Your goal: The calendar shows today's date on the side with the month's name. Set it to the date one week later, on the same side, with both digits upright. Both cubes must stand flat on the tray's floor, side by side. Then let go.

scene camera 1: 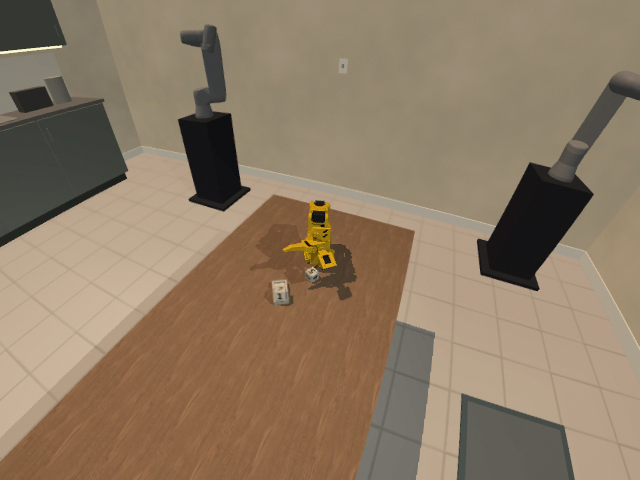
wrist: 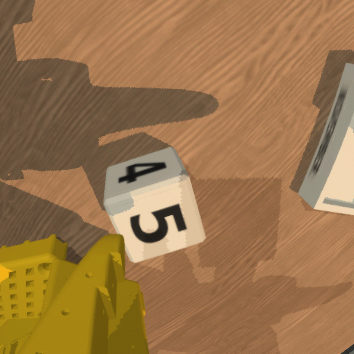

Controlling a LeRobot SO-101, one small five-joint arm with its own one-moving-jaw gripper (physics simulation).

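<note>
A loose white cube (scene camera 1: pixel 311 274) (wrist: pixel 157 212) lies flat on the table, with a 5 on top and a 4 on one side in the wrist view. The calendar (scene camera 1: pixel 280 292) (wrist: pixel 326 142) stands apart from it, to its left in the scene view. A 1 shows on its near side there; in the wrist view its edge is cut off at the right and the dark lettering is too slanted to read. My gripper (scene camera 1: pixel 305 257) is fully open and empty. Its fixed jaw (wrist: pixel 102 280) shows in the wrist view, with its tip close to the loose cube's lower left corner; the moving jaw is out of the picture.
The wooden table (scene camera 1: pixel 232 382) (wrist: pixel 265 45) carries the yellow arm (scene camera 1: pixel 318 229) near its back end, with the arm's shadows around the cube. Two grey arms (scene camera 1: pixel 213 67) (scene camera 1: pixel 594 124) stand on black pedestals on the floor, away from the table.
</note>
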